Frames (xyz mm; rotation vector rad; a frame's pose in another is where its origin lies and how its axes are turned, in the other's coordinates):
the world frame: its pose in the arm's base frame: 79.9 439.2 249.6 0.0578 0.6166 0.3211
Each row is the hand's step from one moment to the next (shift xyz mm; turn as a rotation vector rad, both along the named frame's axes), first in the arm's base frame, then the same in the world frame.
Working: the arm's base frame: its pose in the world frame: -59.2 -431.5 -268.1 -0.0578 -0.6166 -0.3211

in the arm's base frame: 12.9 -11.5 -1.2 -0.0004 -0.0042 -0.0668
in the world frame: 7.0 -14.7 6.0 0.0357 -0.0138 -0.0549
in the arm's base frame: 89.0 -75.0 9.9 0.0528 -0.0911 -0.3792
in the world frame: 39.4 -94.5 56.3 0.2240 -0.1574 -0.2827
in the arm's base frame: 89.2 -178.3 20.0 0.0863 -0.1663 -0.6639
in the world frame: 1.6 -191.1 60.3 0.3853 -0.2803 -0.4989
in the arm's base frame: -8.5 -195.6 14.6 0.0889 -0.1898 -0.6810
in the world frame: -75.9 -181.1 -1.2 0.3895 -0.3058 -0.5123
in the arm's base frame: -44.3 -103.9 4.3 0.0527 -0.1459 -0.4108
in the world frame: -68.9 -85.6 -26.4 0.2244 -0.2140 -0.3109
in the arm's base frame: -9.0 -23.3 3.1 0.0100 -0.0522 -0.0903
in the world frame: -15.9 -19.1 -3.6 0.0418 -0.0657 -0.0701
